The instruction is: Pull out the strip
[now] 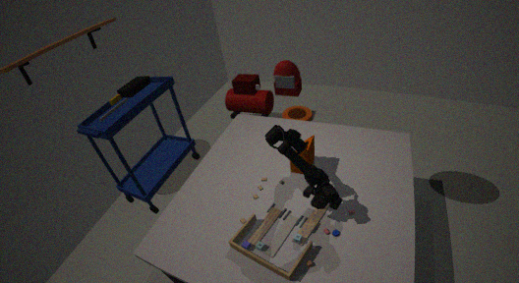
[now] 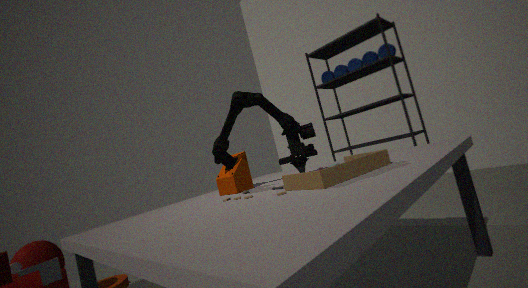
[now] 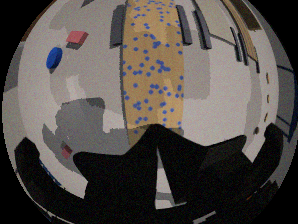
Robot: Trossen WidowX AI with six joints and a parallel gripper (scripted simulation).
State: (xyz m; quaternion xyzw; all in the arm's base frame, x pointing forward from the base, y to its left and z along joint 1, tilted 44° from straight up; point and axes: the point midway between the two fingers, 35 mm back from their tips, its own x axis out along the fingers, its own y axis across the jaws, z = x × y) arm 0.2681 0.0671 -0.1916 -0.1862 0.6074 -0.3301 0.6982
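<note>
Right now my gripper tip is 130 mm short of the blue piece and 100 mm to the right of it.
</note>
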